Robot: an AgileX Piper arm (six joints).
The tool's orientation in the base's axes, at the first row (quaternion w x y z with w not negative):
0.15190 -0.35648 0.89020 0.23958
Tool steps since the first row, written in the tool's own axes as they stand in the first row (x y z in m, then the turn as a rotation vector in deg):
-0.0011 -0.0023 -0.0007 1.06 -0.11 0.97
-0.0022 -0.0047 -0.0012 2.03 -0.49 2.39
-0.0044 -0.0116 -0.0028 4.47 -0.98 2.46
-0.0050 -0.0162 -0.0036 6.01 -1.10 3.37
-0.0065 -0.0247 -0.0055 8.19 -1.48 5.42
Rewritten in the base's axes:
0.0023 -0.0012 0.0003 -0.57 -0.15 -1.32
0.0047 -0.0024 0.0005 -0.84 -0.17 -3.06
0.0110 -0.0063 0.0006 -2.19 -1.81 -4.35
0.0146 -0.0093 0.0001 -3.09 -2.27 -5.83
0.0215 -0.0149 -0.0004 -4.14 -2.64 -8.63

